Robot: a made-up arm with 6 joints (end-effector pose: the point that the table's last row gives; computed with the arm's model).
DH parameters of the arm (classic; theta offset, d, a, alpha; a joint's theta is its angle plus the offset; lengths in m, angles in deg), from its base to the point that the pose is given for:
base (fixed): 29.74 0 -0.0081 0
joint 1: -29.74 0.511 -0.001 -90
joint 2: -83.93 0 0.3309 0
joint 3: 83.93 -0.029 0.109 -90
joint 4: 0 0.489 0.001 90
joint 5: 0 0.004 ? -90
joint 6: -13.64 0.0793 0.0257 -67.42
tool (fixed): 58.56 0.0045 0 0
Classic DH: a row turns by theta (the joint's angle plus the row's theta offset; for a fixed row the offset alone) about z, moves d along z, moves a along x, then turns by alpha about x.
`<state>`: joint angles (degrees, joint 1 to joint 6).
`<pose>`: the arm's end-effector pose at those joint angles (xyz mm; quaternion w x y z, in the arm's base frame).
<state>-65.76 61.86 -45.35 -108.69 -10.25 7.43</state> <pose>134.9 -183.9 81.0 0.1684 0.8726 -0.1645 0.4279</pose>
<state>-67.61 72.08 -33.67 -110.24 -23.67 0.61</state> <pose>71.0 -20.7 119.3 0.0560 -0.8679 0.2775 -0.4083</pose>
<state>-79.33 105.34 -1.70 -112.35 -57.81 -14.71</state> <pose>29.2 167.6 446.6 0.4162 -0.5110 0.7215 -0.2124</pose>
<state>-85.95 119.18 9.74 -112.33 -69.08 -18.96</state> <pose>45.5 115.6 558.0 0.4357 -0.3008 0.8444 -0.0812</pose>
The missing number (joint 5, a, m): 0.05
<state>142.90 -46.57 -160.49 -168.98 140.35 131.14</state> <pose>477.9 -336.7 1076.6 0.2999 -0.1307 -0.8618 -0.3877</pose>
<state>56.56 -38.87 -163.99 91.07 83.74 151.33</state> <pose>-309.6 -375.7 1234.8 0.0615 0.9483 -0.0203 -0.3108</pose>
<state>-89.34 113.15 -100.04 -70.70 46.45 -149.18</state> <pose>-65.3 -243.7 -218.4 0.4723 -0.7015 -0.3677 -0.3868</pose>
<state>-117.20 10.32 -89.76 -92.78 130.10 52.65</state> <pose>-397.4 -473.7 866.2 0.6827 -0.2924 -0.0275 -0.6690</pose>
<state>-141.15 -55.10 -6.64 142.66 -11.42 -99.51</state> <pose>-280.4 -110.5 532.6 0.4661 -0.5806 -0.6582 -0.1113</pose>
